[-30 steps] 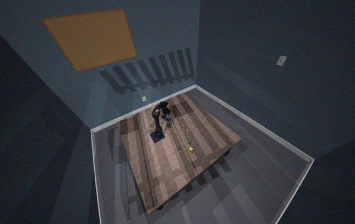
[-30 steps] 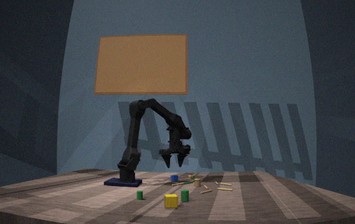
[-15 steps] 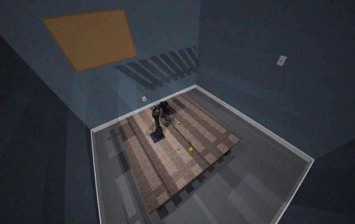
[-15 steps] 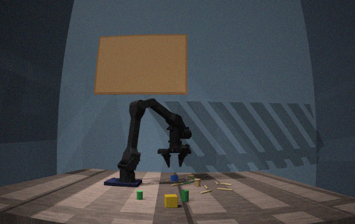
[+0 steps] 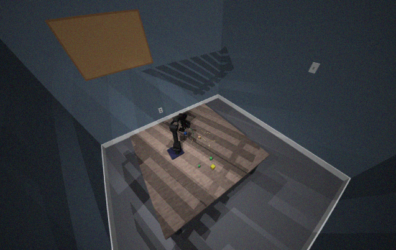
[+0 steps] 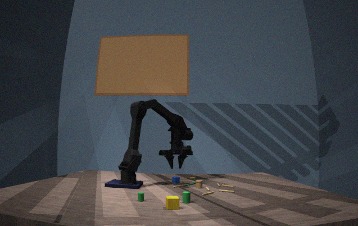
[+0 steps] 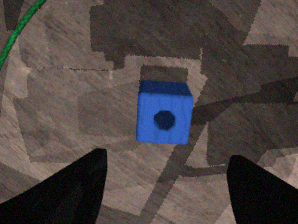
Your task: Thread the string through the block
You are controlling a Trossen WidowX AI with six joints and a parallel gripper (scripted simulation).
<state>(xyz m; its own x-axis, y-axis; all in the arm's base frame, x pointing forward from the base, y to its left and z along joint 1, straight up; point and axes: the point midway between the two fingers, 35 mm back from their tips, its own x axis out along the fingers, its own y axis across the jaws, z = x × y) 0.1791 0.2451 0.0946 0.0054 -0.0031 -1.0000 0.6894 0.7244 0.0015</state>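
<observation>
Now: the blue block 6 cm below my gripper tip. The rest, counted from my gripper tip: thin wooden stick (13 cm to the right, 7 cm below, 5 cm ahead); tan wooden cylinder (16 cm to the right, 14 cm ahead, 6 cm below); round wooden button (16 cm to the left, 7 cm below, 7 cm ahead).
</observation>
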